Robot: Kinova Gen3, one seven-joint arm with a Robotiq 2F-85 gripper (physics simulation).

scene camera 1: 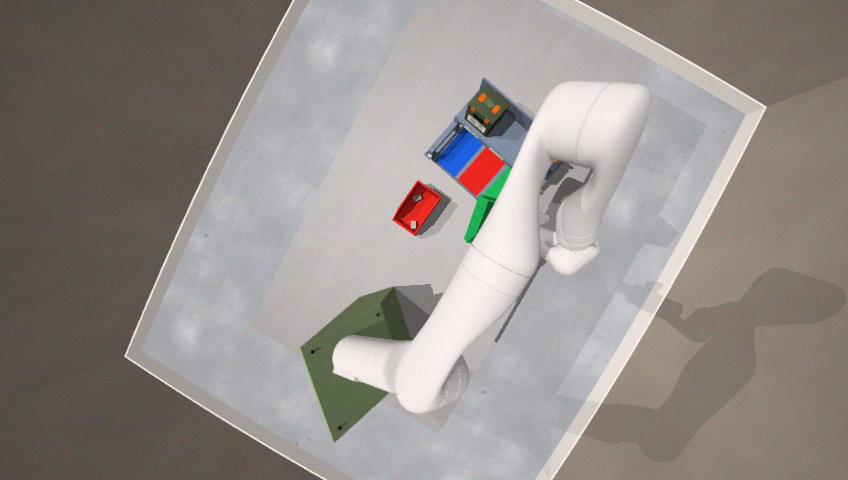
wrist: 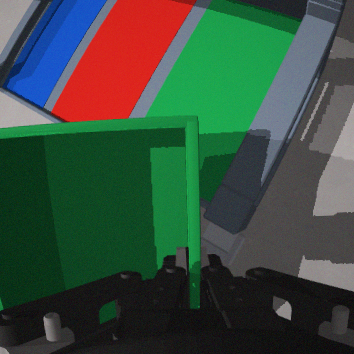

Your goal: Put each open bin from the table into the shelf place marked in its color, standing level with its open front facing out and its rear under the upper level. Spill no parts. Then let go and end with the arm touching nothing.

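Frame: origin at the arm's base, x ahead, y left, z up, level; metres.
Seen in the pictures: gripper, fingertip midpoint: [wrist: 190,262]; arm's base at its link origin: [scene camera 1: 350,354].
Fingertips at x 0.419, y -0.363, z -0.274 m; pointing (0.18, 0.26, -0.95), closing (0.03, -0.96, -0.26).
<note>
Offsets run from my fingertips to a thing's top centre. "spot": to the spot under its first point.
A green bin {spot: 0.010 m back, 0.088 m left, 0.047 m up} [scene camera 1: 477,221] [wrist: 100,200] hangs at the front of the shelf; the arm covers much of it in the scene view. My gripper [wrist: 190,262] is shut on its thin side wall; the fingertips are hidden in the scene view. No parts show in the visible stretch of this bin. The green place [wrist: 225,75] lies partly behind the bin's far rim in the wrist view. The red place [scene camera 1: 482,170] [wrist: 125,60] and blue place [scene camera 1: 459,151] [wrist: 60,55] lie beside it. A red bin {spot: 0.023 m ahead, 0.261 m left, 0.067 m down} [scene camera 1: 429,205] with two small grey parts stands on the table, left of the shelf.
The shelf's upper level {spot: 0.280 m ahead, 0.032 m left, 0.032 m up} [scene camera 1: 510,141] carries a dark green box {0.336 m ahead, 0.140 m left, 0.129 m up} [scene camera 1: 489,107] with orange patches. The shelf's grey side wall [wrist: 287,90] borders the green place on the right. A green base plate [scene camera 1: 351,404] stands under the arm's base. Low pale walls [scene camera 1: 205,172] surround the area.
</note>
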